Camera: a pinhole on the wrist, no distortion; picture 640 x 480 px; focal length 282.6 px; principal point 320.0 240.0 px. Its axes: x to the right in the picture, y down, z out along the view. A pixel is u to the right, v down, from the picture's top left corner.
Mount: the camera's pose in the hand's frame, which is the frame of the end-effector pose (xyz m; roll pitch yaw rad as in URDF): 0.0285 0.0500 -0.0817 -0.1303 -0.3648 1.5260
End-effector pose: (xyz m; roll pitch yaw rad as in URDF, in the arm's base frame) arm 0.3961 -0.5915 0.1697 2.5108 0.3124 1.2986
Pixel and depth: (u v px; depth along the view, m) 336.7 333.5 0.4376
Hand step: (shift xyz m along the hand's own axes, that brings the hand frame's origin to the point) -0.1773 -0.0648 0.3153
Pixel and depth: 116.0 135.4 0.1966
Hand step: 0.0659 -0.1574 0.0586
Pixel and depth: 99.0 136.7 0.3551
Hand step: 0.0935 -0.3444 0.1639
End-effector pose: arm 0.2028 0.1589 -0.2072 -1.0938 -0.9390 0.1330
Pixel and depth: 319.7 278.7 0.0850
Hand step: 0.0046 0.0214 -0.0044
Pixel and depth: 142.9 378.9 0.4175
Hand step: -0.2461 -0.3207 0.1868
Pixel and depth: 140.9 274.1 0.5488
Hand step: -0.1314 -0.4593 0.2945
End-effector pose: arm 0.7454 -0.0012 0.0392 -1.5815 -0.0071 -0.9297
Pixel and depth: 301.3 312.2 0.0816
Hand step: -0.0042 0.0185 -0.0106
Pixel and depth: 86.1 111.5 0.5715
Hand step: 0.1823 -0.6136 0.3105
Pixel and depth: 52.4 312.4 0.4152
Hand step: -0.1536 -0.4516 0.1497
